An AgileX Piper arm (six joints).
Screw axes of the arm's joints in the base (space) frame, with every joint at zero. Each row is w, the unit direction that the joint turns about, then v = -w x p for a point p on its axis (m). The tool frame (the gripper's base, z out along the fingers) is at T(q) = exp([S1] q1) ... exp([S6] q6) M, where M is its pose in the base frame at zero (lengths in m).
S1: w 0 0 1 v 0.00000 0.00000 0.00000
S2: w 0 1 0 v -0.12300 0.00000 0.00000
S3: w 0 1 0 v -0.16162 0.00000 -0.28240
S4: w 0.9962 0 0.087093 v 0.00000 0.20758 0.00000
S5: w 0 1 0 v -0.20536 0.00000 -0.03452
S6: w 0.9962 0 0.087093 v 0.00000 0.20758 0.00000
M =
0.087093 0 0.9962 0.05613
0 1 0 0.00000
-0.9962 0 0.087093 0.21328
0 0 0 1
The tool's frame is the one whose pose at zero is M.
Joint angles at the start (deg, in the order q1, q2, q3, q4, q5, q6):
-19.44, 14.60, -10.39, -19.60, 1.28, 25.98
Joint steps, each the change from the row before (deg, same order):
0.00, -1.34, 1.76, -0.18, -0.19, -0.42
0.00, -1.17, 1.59, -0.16, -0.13, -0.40
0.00, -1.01, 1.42, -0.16, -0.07, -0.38
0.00, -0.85, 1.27, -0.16, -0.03, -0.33
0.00, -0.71, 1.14, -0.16, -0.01, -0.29
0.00, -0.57, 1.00, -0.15, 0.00, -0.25
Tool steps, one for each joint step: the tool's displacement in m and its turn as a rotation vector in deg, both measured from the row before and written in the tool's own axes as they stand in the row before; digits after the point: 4 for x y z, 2 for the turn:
0.0084, -0.0009, -0.0022, -0.03, 0.24, -0.60
0.0077, -0.0007, -0.0018, -0.01, 0.30, -0.56
0.0071, -0.0006, -0.0014, 0.01, 0.34, -0.54
0.0065, -0.0005, -0.0011, 0.02, 0.39, -0.49
0.0059, -0.0004, -0.0008, 0.03, 0.42, -0.45
0.0053, -0.0004, -0.0005, 0.03, 0.43, -0.40

